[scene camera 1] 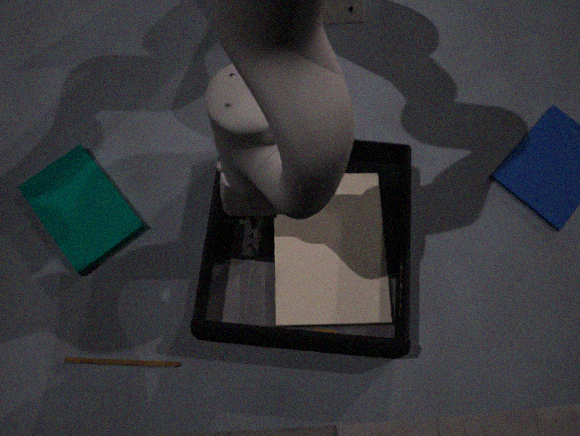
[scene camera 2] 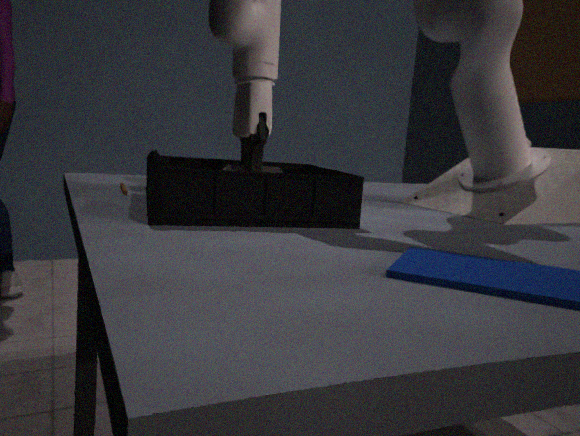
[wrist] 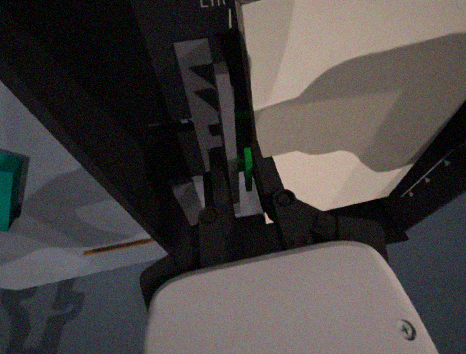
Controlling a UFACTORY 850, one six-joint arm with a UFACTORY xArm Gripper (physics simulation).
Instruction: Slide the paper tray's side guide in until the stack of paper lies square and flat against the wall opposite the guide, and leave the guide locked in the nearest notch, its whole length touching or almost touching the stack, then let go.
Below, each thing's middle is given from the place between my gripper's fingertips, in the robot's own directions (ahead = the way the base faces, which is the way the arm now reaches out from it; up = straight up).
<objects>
Now: hand 110 mm to the right of the white paper stack (scene camera 1: 330, 269), 40 mm short of it and 30 mm above it. Also, from my hand: green block (scene camera 1: 89, 220) 310 mm to the right, 50 mm below, 20 mm behind.
</objects>
